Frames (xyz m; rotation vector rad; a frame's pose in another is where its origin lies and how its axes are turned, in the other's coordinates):
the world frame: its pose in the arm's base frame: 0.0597 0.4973 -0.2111 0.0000 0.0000 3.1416
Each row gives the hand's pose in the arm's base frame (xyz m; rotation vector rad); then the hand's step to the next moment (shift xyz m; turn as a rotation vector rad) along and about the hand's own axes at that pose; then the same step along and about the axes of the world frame.
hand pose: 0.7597 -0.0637 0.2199 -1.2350 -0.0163 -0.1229
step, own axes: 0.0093 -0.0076 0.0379 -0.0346 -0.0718 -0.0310
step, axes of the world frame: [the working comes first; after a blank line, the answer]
step, axes of the arm's base frame: 0.0105 0.0325 0.0204 -0.0434 -0.0495 0.0546

-0.0105 -0.0325 0.0204 0.0434 0.0495 0.0546
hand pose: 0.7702 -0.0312 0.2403 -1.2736 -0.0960 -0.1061
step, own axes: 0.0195 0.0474 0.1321 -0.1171 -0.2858 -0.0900
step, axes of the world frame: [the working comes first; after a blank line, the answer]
step, axes of the arm's base frame: 0.0239 0.1396 -0.0041 -0.1528 -0.1657 0.2296

-0.0239 -0.1396 -0.0041 0.1528 0.1657 0.2296
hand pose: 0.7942 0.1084 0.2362 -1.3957 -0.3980 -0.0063
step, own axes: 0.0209 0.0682 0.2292 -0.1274 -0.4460 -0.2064
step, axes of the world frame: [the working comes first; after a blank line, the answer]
step, axes of the arm's base frame: -0.0259 0.2365 -0.0320 -0.1690 -0.3090 0.3656

0.0259 -0.2365 -0.0320 0.1690 0.3090 0.3656
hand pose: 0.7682 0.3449 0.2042 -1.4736 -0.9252 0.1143
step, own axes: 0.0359 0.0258 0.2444 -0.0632 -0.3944 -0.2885
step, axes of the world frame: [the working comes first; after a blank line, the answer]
step, axes of the arm's base frame: -0.1078 0.2188 -0.0469 -0.0543 -0.3280 0.3637

0.1078 -0.2188 -0.0469 0.0543 0.3280 0.3637
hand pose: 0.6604 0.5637 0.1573 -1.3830 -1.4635 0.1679
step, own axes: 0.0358 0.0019 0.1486 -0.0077 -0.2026 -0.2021
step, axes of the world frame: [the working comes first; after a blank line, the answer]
step, axes of the arm's base frame: -0.0993 0.1075 -0.0440 0.0175 -0.1776 0.2238

0.0993 -0.1075 -0.0440 -0.0175 0.1776 0.2238
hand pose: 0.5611 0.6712 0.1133 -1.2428 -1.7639 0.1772
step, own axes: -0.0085 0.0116 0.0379 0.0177 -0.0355 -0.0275
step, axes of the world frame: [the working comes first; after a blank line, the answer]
step, axes of the arm's base frame: -0.0203 0.0128 -0.0327 -0.0037 -0.0130 0.0463

0.0203 -0.0128 -0.0327 0.0037 0.0130 0.0463
